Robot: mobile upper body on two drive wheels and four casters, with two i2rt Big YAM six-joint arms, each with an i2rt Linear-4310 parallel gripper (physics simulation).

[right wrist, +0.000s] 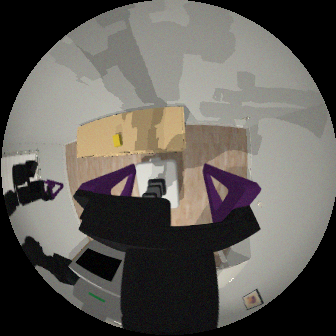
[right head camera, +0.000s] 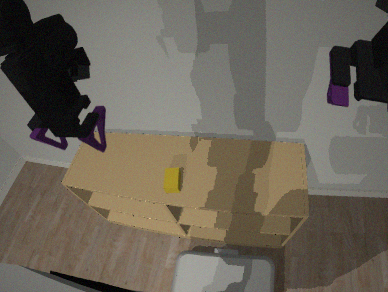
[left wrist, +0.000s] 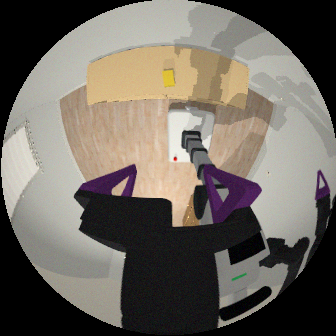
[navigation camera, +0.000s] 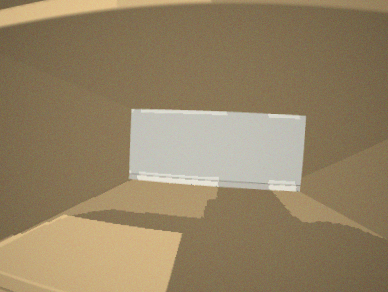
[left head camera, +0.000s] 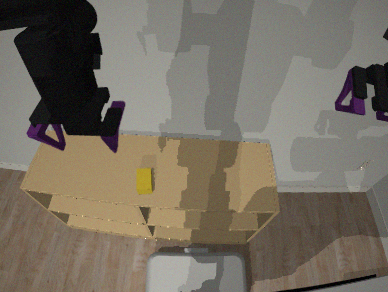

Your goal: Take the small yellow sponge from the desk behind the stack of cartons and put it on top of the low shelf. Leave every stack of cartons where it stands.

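Places are measured from the left arm's base along level axes (x ahead, y left, z up), in metres.
Where they show: left gripper, fingertip midpoint: (right wrist: pixel 58 184) (right head camera: pixel 84 148) (left wrist: pixel 169 167) (left head camera: pixel 89 148); right gripper, fingertip midpoint: (right wrist: pixel 168 166) (right head camera: pixel 358 103) (left head camera: pixel 357 111); right arm's base, origin of the base link: (left wrist: pixel 275 252).
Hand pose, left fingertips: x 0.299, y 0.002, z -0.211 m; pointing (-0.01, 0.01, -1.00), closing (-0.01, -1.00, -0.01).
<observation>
After its pixels a point has its place.
The small yellow sponge (left head camera: pixel 144 181) @(x 0.533, y 0.009, z -0.755 m) (right head camera: pixel 172 180) @(x 0.534, y 0.006, z -0.755 m) (left wrist: pixel 168 78) @(x 0.539, y 0.010, z -0.755 m) (right wrist: pixel 117 140) @(x 0.537, y -0.004, z -0.755 m) lies on top of the low wooden shelf (left head camera: pixel 100 170) @(x 0.601, y 0.233, z -0.800 m) (right head camera: pixel 125 170) @(x 0.592, y 0.271, z -0.800 m) (left wrist: pixel 120 80) @(x 0.580, y 0.329, z -0.800 m) (right wrist: pixel 95 142) @(x 0.579, y 0.297, z -0.799 m), left of its middle and near the front edge in the head views. My left gripper (left head camera: pixel 89 149) @(x 0.299, y 0.002, z -0.211 m) (right head camera: pixel 84 148) @(x 0.299, y 0.002, z -0.211 m) (left wrist: pixel 169 167) @(x 0.299, y 0.002, z -0.211 m) is open and empty, raised and apart from the sponge, and overlaps the shelf's back left corner in the head views. My right gripper (right wrist: pixel 168 166) @(x 0.340, y -0.452, z -0.139 m) is open and empty, off to the right of the shelf. The desk and the stacks of cartons cannot be made out.
My pale base (left head camera: pixel 167 272) @(x 0.208, y -0.075, z -1.150 m) (right head camera: pixel 197 275) @(x 0.188, y -0.094, z -1.150 m) (right wrist: pixel 172 192) @(x -0.090, y -0.413, z -1.150 m) stands close in front of the shelf. A grey wall (left head camera: pixel 150 75) @(x 0.854, y -0.007, z -0.465 m) (right head camera: pixel 125 75) @(x 0.865, y 0.224, z -0.443 m) rises behind the shelf. The navigation camera looks into a wooden shelf compartment (navigation camera: pixel 200 65) @(x 0.520, y -0.223, z -1.084 m). A small framed picture (right wrist: pixel 252 300) shows in the right wrist view.
</observation>
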